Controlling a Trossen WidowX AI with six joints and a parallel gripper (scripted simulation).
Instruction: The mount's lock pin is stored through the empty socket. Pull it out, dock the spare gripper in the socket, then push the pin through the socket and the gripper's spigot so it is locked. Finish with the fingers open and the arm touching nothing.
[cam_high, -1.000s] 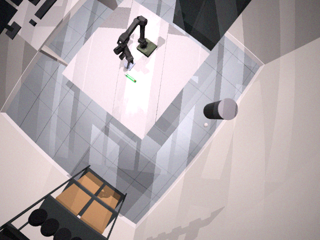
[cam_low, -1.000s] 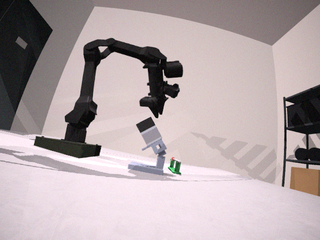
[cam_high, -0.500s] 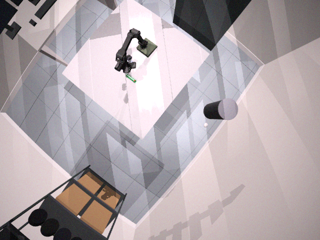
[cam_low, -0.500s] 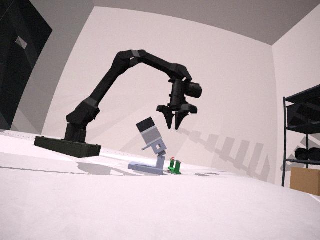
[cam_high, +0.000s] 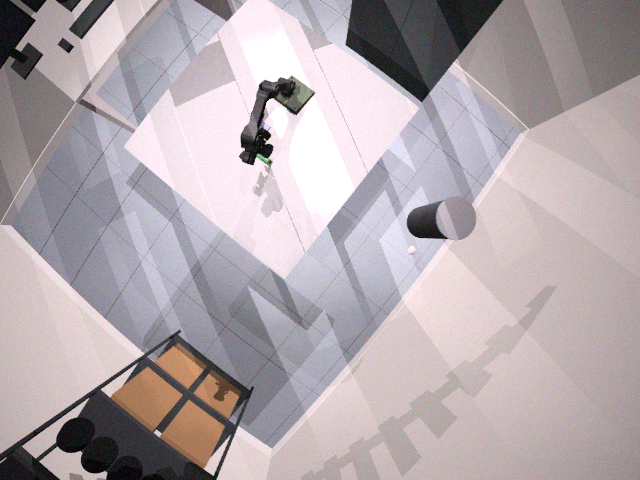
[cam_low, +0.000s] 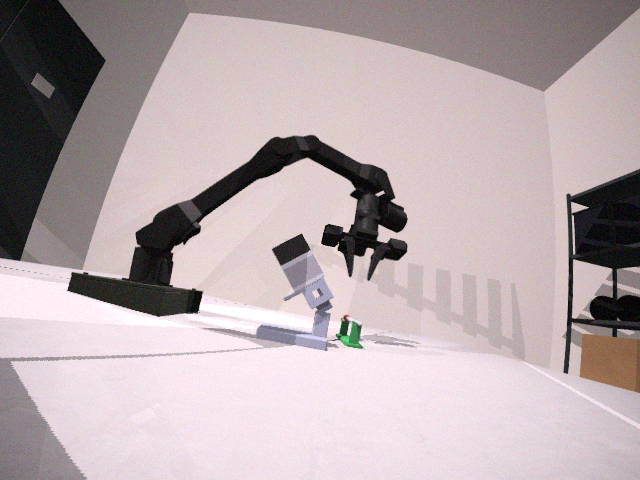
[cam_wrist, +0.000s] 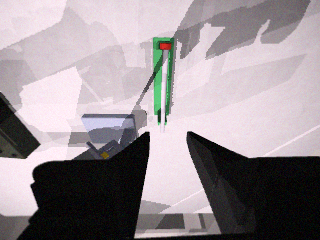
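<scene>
Right now the green stand is 11 cm below my gripper tip and 1 cm to the left of it. Round my gripper tip: spare gripper: 13 cm to the right, 10 cm behind, 2 cm below; mount socket: 12 cm to the right, 8 cm below, 8 cm behind.
</scene>
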